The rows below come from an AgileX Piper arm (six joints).
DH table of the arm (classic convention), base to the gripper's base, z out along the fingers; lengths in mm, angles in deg. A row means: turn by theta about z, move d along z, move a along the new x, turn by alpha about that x. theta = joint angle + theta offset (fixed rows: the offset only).
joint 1: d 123  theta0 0  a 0  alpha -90
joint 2: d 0  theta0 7.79  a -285.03  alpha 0
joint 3: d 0  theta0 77.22  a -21.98  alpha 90
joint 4: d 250.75  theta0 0  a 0  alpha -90
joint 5: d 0  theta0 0  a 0  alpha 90
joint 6: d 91  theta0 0  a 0  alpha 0
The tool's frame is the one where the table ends.
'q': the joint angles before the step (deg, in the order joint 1, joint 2, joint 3, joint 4, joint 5, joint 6). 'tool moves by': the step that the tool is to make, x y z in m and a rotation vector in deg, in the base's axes. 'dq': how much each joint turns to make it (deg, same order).
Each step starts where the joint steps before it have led.
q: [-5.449, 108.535, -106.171, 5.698, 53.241, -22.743]
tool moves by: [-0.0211, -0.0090, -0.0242, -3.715, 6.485, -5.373]
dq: [-0.062, -3.240, 8.960, -8.267, 0.242, 6.648]
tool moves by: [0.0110, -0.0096, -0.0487, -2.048, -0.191, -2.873]
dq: [-0.506, 3.074, 6.711, -4.778, -9.919, 4.663]
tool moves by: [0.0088, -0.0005, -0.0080, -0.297, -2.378, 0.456]
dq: [0.011, 1.504, 0.061, -0.260, -3.982, 0.146]
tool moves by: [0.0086, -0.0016, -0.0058, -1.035, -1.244, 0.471]
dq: [0.000, 1.714, -0.991, -1.077, -2.080, 0.112]
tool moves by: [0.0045, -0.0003, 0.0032, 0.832, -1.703, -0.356]
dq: [-0.106, 0.476, -1.152, 0.883, -0.922, 0.194]
